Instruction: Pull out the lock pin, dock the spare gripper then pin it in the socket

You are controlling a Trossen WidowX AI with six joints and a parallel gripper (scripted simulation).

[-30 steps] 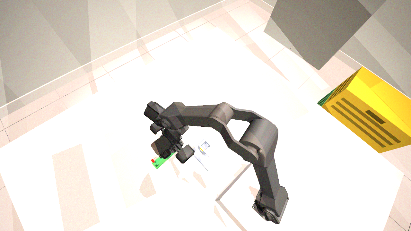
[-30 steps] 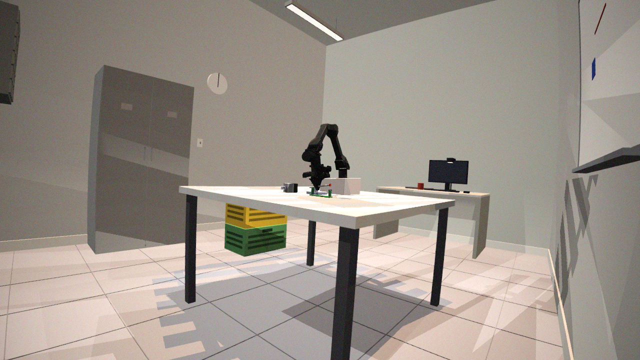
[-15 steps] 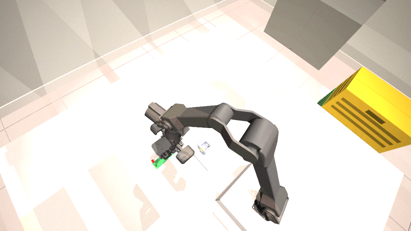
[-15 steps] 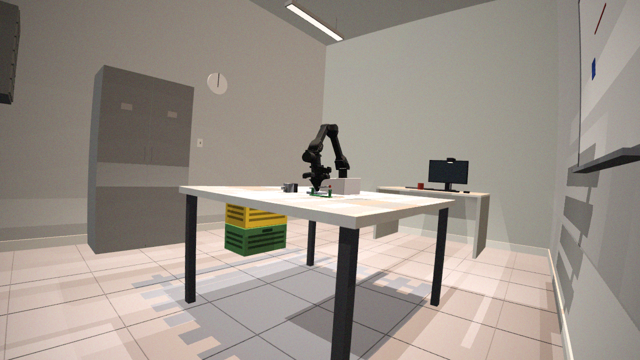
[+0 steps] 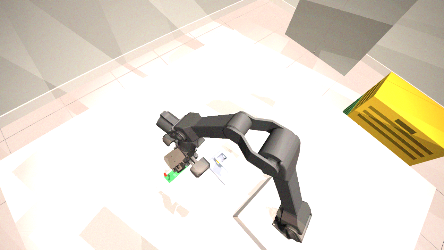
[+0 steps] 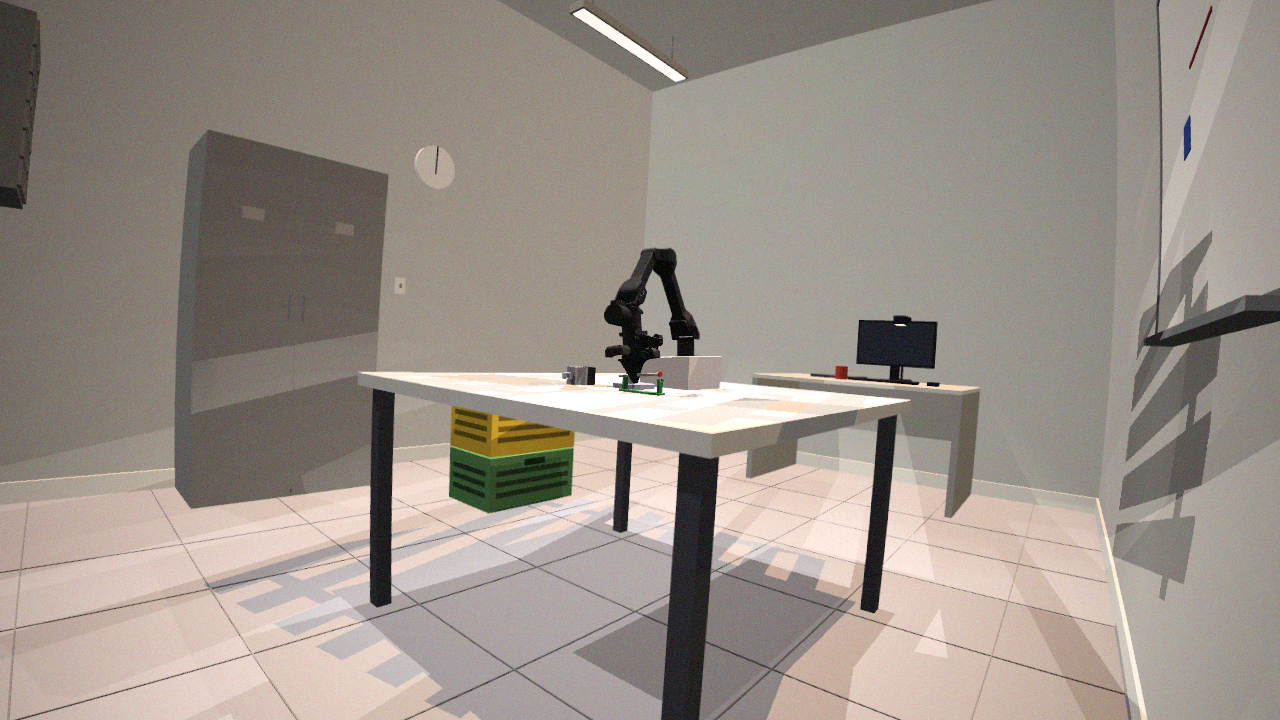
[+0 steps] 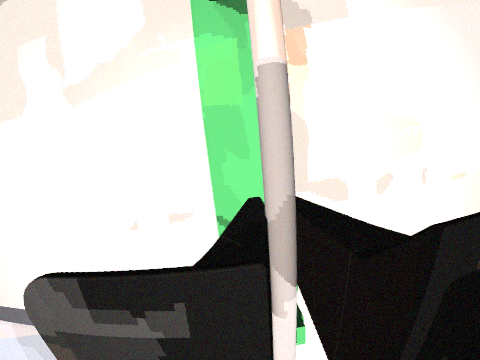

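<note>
My gripper tip is 2 cm to the right of the pin cradle. The rest, counted from my gripper tip: socket: 11 cm behind, 9 cm to the right, 3 cm above; then spare gripper: 25 cm to the right, 3 cm behind.
</note>
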